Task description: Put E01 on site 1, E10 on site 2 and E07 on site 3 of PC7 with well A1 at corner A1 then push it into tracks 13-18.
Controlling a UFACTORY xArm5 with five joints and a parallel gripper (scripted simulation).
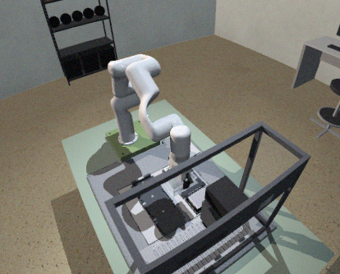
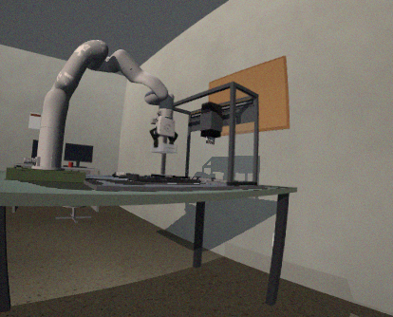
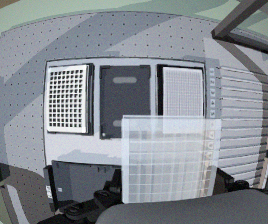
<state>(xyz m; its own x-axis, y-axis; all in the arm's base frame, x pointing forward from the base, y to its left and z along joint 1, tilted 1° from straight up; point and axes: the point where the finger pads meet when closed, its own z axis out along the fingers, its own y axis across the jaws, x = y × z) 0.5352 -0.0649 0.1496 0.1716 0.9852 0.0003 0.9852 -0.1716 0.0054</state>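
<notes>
Now: the plate carrier PC7 6 cm behind my hand, 10 cm to the right of it and 16 cm below it. From my hand the other things lie so: pale block: 2 cm below; deep-well block E07: 7 cm ahead, 8 cm to the left, 15 cm below; nest S2: 3 cm behind, 9 cm to the left, 17 cm below.
</notes>
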